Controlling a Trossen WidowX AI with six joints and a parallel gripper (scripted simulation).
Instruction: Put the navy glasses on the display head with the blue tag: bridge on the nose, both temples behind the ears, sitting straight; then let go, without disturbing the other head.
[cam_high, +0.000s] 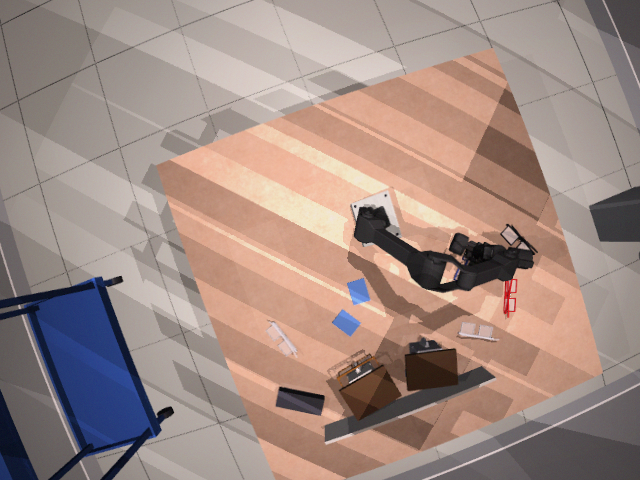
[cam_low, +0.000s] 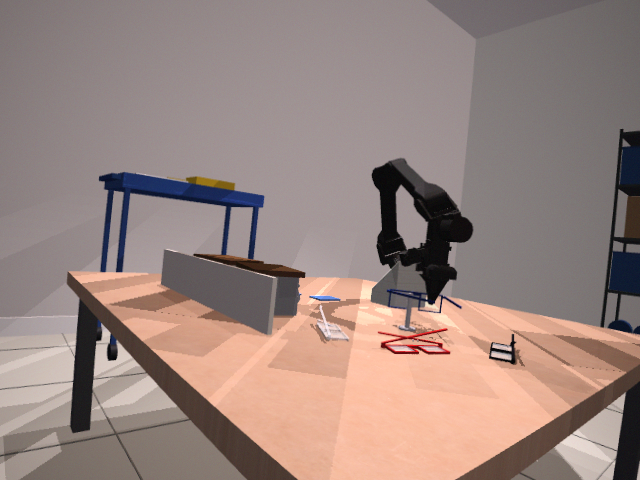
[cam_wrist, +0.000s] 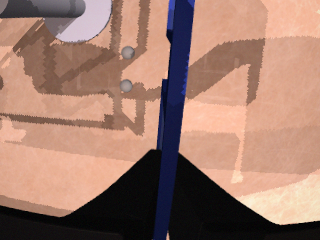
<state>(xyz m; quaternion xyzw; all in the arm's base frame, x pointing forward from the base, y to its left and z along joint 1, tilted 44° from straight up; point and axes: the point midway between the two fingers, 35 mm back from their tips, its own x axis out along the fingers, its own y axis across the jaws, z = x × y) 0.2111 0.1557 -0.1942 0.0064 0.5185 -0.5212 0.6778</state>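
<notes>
My gripper tip is now 8 cm short of the grey peg stand, 1 cm to the left of it and 3 cm above it. From my gripper tip the other things lie so: dark case 27 cm ahead, 71 cm to the right, 4 cm below.
</notes>
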